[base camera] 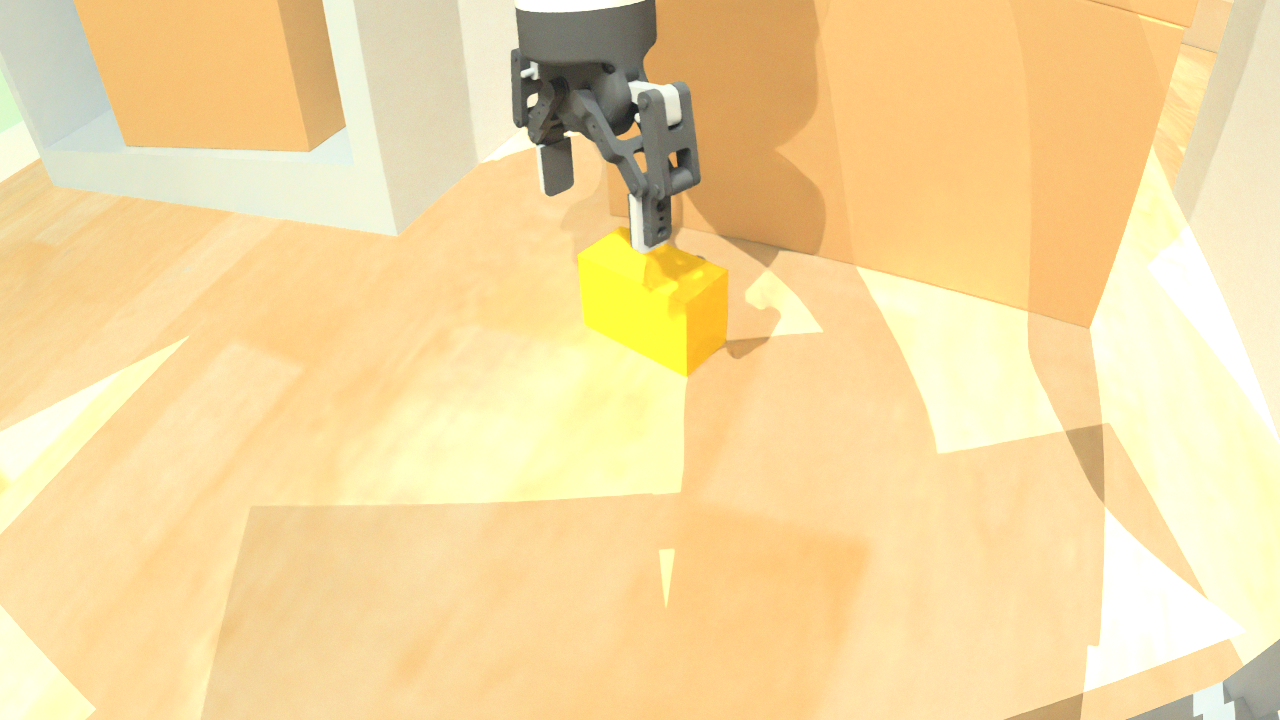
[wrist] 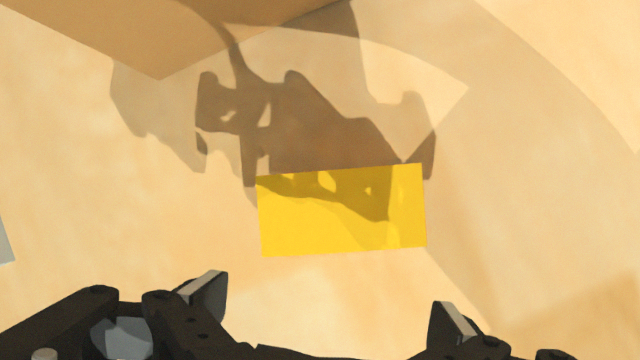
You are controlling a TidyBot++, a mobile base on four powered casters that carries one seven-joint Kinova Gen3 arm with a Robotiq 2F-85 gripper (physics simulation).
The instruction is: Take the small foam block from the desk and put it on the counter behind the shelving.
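Places are measured from the arm's base along level axes (x left, y ahead, z down), in centimetres.
Where they show: gripper, fingertip midpoint: (base camera: 600,216) (wrist: 326,309).
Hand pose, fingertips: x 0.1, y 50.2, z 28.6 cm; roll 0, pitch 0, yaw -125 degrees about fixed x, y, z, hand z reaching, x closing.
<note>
Each offset is from my fingertips to the top centre of the thing. "pt": to the spot under its first point. Level surfaces: height alone.
The small foam block, a yellow box @[dx -3.0, dy +2.0, dz +5.0 cm] (base camera: 640,308) (wrist: 340,215), lies flat on the wood-patterned surface @[dz +11.0 cm] (base camera: 429,591) (wrist: 75,200). My gripper (base camera: 601,216) (wrist: 326,309) is open and empty, pointing down above the surface close to the block. In the base view one fingertip overlaps the block's top edge; whether it touches cannot be told. In the wrist view the block is ahead of the fingers, its long side roughly parallel to the line between the fingertips. The gripper's shadow falls across the block's top. The counter behind the shelving cannot be made out.
A large orange-brown box-like body (base camera: 930,143) (wrist: 125,30) stands just behind the block. At the left stands a pale grey frame (base camera: 375,170) with an orange box @[pt dx +43.4, dy +33.7, dz -5.8 cm] (base camera: 210,80) inside. A pale upright panel (base camera: 1239,179) stands at the right edge of the base view.
</note>
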